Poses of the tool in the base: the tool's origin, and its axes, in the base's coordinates. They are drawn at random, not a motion.
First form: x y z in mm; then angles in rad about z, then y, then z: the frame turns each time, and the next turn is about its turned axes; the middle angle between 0 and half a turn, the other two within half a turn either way.
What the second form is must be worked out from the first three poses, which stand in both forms.
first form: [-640 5 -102 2.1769 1.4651 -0.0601]
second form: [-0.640 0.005 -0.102 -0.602 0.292 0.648 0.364]
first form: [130 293 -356 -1.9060 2.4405 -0.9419]
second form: [0.130 0.293 -0.356 0.435 0.832 -0.340 0.050]
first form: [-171 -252 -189 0.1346 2.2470 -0.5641]
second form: [-0.171 -0.252 -0.189 -0.309 0.847 -0.092 0.423]
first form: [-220 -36 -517 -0.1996 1.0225 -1.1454]
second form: [-0.220 -0.036 -0.517 -0.223 0.436 -0.543 0.682]
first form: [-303 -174 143 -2.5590 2.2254 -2.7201]
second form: [-0.303 -0.174 0.143 0.072 -0.894 0.213 0.388]
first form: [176 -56 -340 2.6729 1.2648 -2.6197]
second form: [0.176 -0.056 -0.340 -0.281 -0.520 0.021 0.806]
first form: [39 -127 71 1.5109 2.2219 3.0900]
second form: [0.039 -0.127 0.071 -0.636 -0.631 -0.331 0.296]
